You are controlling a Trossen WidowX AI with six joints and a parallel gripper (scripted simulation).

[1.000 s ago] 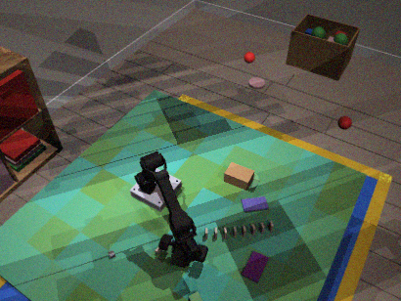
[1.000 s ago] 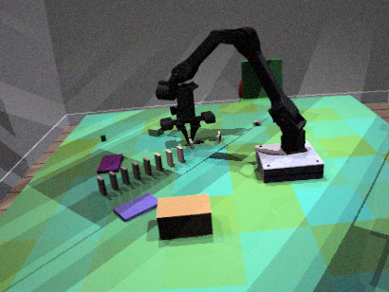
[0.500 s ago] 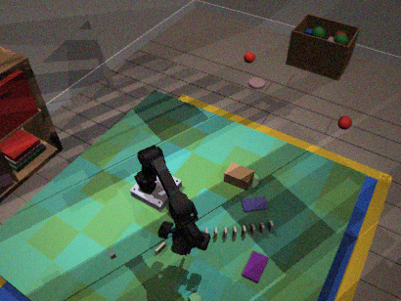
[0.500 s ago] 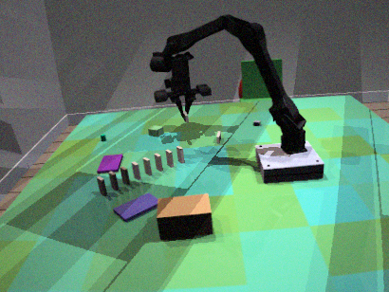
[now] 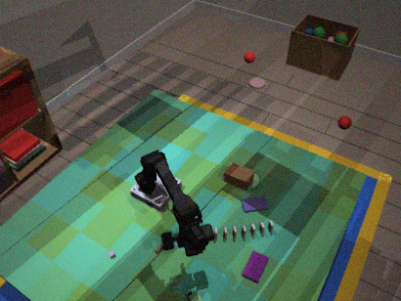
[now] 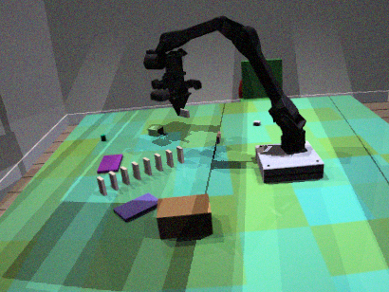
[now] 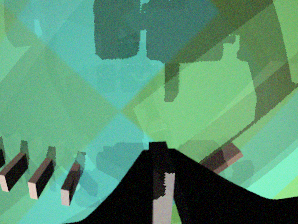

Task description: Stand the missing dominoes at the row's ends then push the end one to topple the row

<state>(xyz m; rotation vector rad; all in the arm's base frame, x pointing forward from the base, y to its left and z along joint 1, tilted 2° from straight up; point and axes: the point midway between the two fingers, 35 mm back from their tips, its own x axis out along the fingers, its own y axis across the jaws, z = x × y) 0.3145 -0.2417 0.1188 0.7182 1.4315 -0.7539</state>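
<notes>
Now: gripper tip 14 cm to the left of the green block, 10 cm above it and 9 cm short of it. From my gripper tip the other things lie so: green cube 30 cm ahead, 15 cm to the right, 11 cm below; purple slab 37 cm to the left, 16 cm ahead, 11 cm below; small grey cube 30 cm behind, 11 cm below, 9 cm to the right.
</notes>
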